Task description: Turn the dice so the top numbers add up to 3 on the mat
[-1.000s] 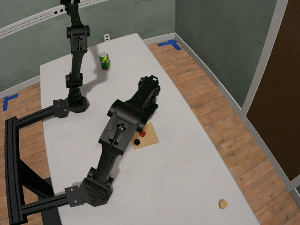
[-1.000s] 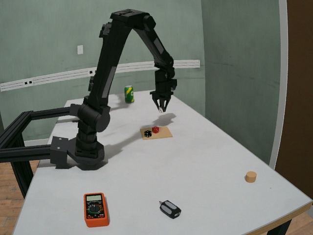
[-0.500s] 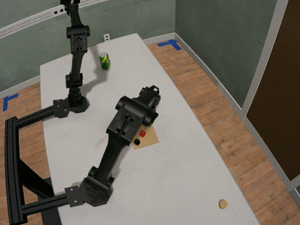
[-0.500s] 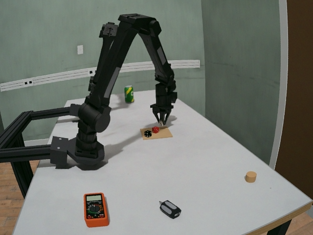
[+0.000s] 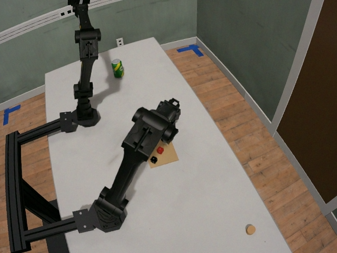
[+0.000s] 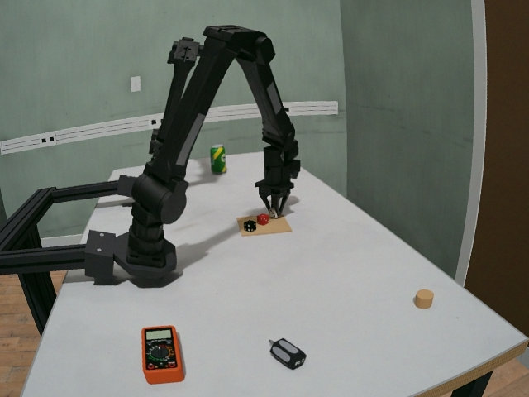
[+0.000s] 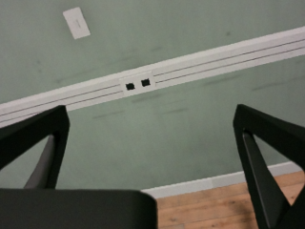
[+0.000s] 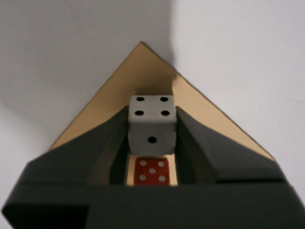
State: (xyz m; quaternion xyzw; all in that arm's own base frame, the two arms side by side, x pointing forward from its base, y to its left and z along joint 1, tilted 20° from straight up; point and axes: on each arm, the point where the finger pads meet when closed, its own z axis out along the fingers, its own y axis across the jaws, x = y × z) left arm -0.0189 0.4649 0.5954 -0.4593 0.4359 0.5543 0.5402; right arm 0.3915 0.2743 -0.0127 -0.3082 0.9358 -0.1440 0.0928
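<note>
Right now my right hand is 4 cm past the red die and 4 cm to the left of it. The rest, counted from my right hand: black device (13 cm behind, 63 cm to the right); then tan mat (5 cm behind, 4 cm to the right, 2 cm below); then cork cylinder (18 cm ahead, 58 cm to the right, 1 cm below).
</note>
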